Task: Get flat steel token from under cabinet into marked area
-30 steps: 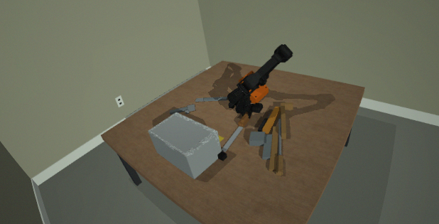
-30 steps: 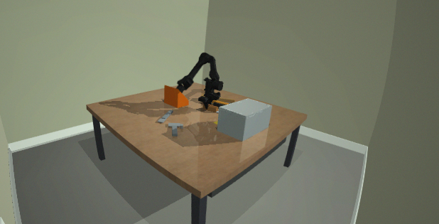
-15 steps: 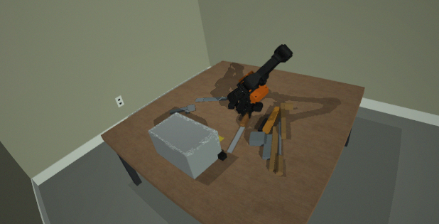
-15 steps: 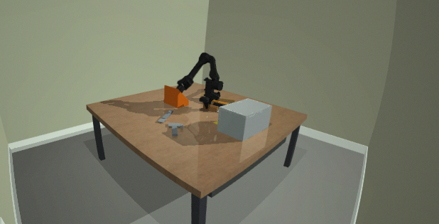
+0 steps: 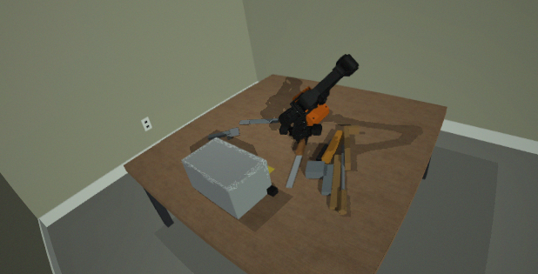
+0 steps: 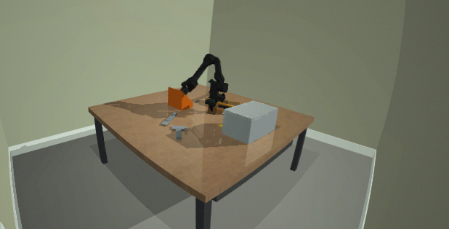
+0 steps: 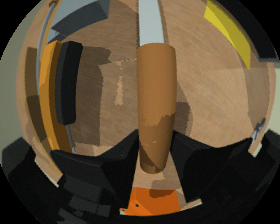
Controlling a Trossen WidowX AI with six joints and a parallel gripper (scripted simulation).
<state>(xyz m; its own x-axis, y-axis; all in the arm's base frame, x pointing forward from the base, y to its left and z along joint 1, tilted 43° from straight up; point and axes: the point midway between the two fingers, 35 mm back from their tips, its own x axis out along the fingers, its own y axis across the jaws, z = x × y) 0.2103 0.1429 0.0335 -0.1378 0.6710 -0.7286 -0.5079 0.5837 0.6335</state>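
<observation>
Now: the orange bar 13 cm to the left of my gripper tip, 6 cm behind it and 1 cm above it. From my gripper tip the other things lie so: grey block (17 cm to the left, 11 cm ahead, 1 cm above); wooden stick (27 cm to the left, 10 cm ahead); grey t-piece (40 cm to the right, 16 cm ahead).
</observation>
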